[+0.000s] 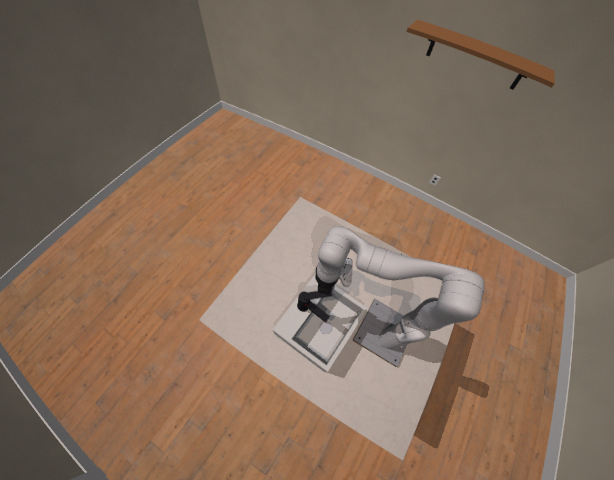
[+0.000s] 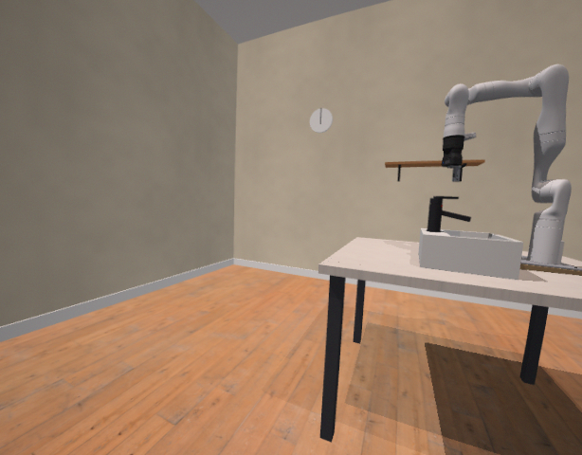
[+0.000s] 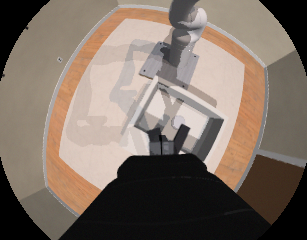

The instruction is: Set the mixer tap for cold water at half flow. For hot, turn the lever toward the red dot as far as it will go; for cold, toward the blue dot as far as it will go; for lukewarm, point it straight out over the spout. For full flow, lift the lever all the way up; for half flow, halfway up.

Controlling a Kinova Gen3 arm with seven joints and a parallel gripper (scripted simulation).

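The lever is 30 mm ahead of my hand, 20 mm to the left of it and 90 mm below it. Also, from my hand: white sink basin 50 mm behind, 60 mm to the left, 320 mm below.
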